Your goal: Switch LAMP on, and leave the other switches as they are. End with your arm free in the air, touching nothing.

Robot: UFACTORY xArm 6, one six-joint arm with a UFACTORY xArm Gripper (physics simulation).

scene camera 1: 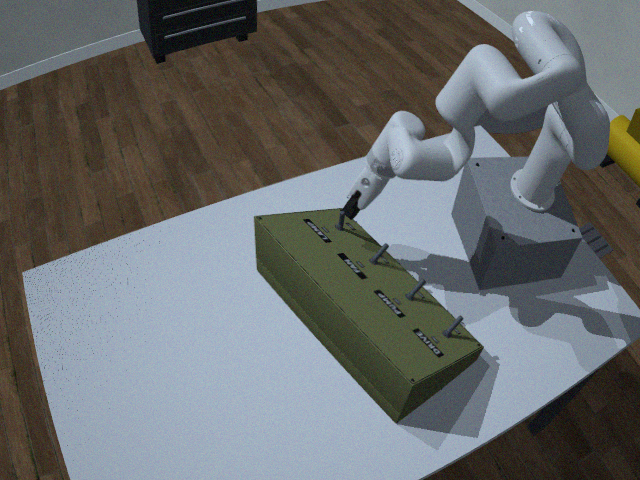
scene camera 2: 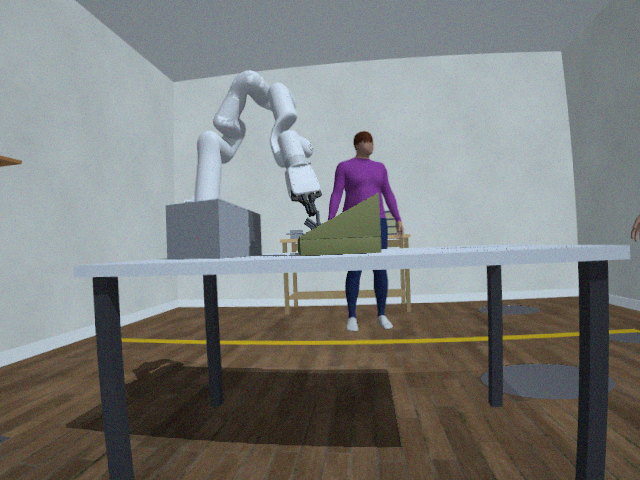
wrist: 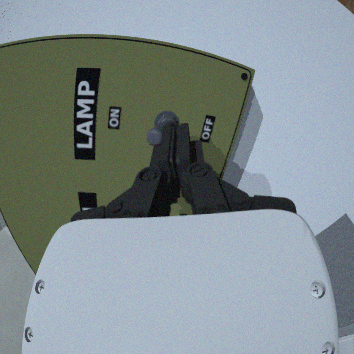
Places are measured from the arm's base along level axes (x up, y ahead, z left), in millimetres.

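Where they show: gripper, fingertip midpoint: [scene camera 1: 348,214] [scene camera 2: 312,215] [wrist: 178,142]; arm's base, origin of the base link: [scene camera 1: 532,190] [scene camera 2: 205,209] [wrist: 339,340].
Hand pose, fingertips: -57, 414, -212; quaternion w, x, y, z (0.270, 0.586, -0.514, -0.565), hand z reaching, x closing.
Each offset is from my fingertips to the top centre of the thing, as dx, dy, dz.
The olive switch box [scene camera 1: 310,279] [scene camera 2: 351,235] [wrist: 45,100] has a sloped top. The LAMP lever {+14, +15, -2} [scene camera 1: 340,221] [scene camera 2: 317,218] [wrist: 154,136] stands nearly upright in scene view 1; in the wrist view its tip is a little to the ON side of its base. The FAN lever {+2, -6, +117} [scene camera 1: 379,253], PUMP lever {+2, -14, +237} [scene camera 1: 416,289] and DRIVE lever {+2, -21, +357} [scene camera 1: 453,326] lean toward the robot's side. My gripper [scene camera 1: 347,213] [scene camera 2: 312,213] [wrist: 178,142] is shut and empty. Its tips are right beside the LAMP lever, on its OFF side, and partly cover its shaft. Contact cannot be told for sure.
The box stands on the white table [scene camera 1: 155,335] [scene camera 2: 465,259]. The grey pedestal [scene camera 1: 522,258] [scene camera 2: 191,229] of the arm stands on the lever side of the box. A person [scene camera 2: 361,180] in a purple top stands beyond the table. A dark cabinet [scene camera 1: 199,23] stands on the floor.
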